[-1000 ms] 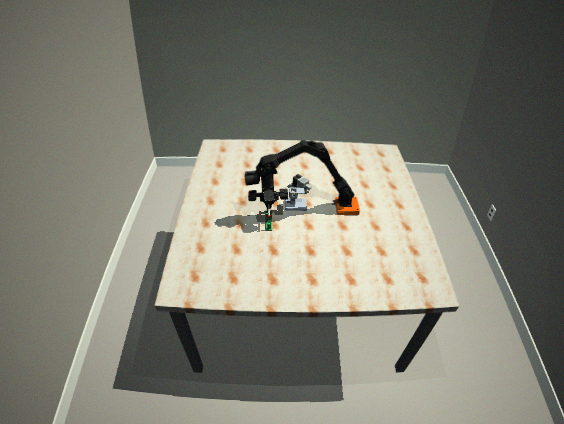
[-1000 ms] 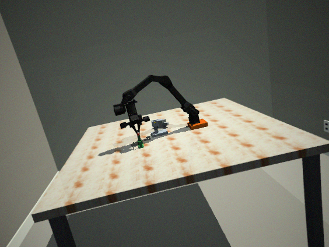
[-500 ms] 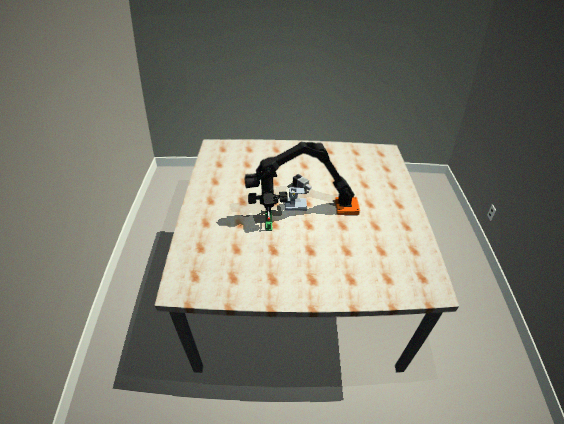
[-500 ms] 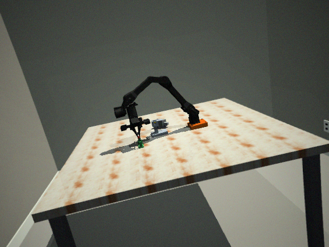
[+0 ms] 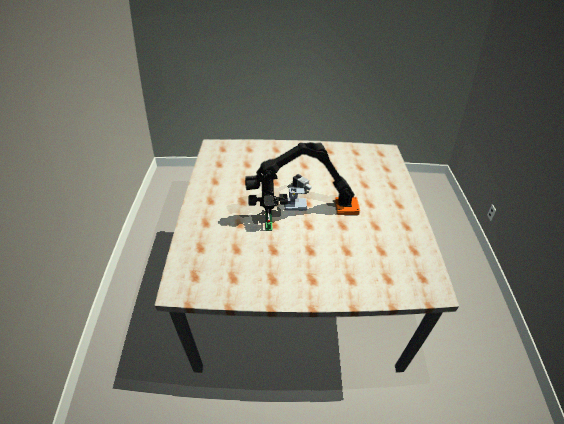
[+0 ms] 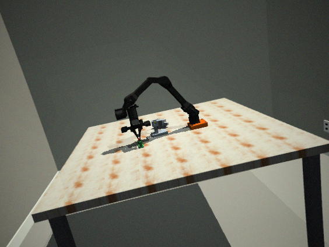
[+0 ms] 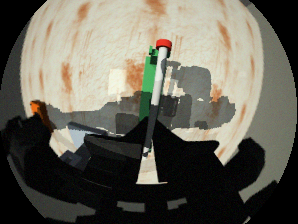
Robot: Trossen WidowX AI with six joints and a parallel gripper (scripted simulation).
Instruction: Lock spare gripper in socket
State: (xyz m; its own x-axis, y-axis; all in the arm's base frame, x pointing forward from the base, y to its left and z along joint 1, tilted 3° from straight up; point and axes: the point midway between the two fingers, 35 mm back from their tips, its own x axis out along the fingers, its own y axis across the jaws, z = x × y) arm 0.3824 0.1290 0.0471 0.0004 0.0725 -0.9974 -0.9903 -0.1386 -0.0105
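My gripper tip is now 2 cm to the right of the green holder. From my gripper tip the other things lie so: spare gripper: 16 cm behind, 26 cm to the right; then grey mount: 12 cm behind, 11 cm to the right, 3 cm above.
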